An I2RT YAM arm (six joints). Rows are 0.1 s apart.
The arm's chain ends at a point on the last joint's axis. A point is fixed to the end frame.
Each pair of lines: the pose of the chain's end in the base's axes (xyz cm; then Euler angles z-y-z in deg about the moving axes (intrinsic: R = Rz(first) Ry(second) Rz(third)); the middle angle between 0 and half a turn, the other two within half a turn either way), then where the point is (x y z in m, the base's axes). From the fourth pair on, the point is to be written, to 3 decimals.
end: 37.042 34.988 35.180 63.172 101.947 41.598
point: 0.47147 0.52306 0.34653
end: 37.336 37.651 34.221 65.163 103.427 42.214
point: 0.46858 0.55272 0.33164
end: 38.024 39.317 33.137 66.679 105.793 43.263
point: 0.47111 0.57096 0.31233
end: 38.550 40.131 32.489 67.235 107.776 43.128
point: 0.474 0.579 0.299
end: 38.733 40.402 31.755 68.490 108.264 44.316
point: 0.473 0.583 0.290
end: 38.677 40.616 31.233 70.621 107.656 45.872
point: 0.466 0.588 0.286
